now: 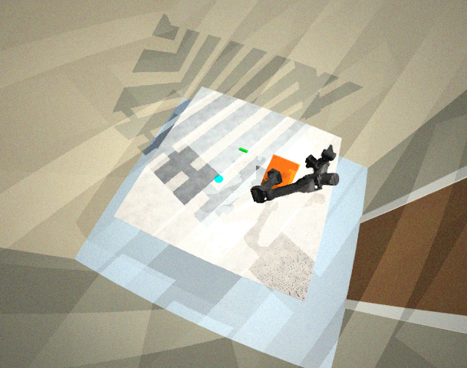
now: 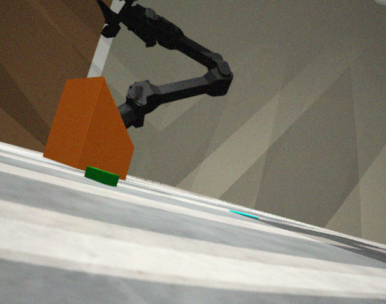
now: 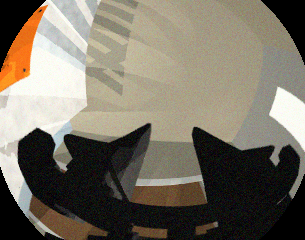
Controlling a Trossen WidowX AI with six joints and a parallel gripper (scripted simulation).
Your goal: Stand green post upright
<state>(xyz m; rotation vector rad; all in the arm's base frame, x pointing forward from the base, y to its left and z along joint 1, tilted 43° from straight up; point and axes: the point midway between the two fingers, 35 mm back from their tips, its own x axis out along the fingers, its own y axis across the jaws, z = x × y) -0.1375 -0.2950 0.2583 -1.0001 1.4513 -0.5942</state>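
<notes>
The green post is 49 cm below my gripper tip, 46 cm ahead of it and 5 cm to the right of it. Also, from my gripper tip: cyan circle: 50 cm below, 50 cm ahead, 24 cm to the left.
</notes>
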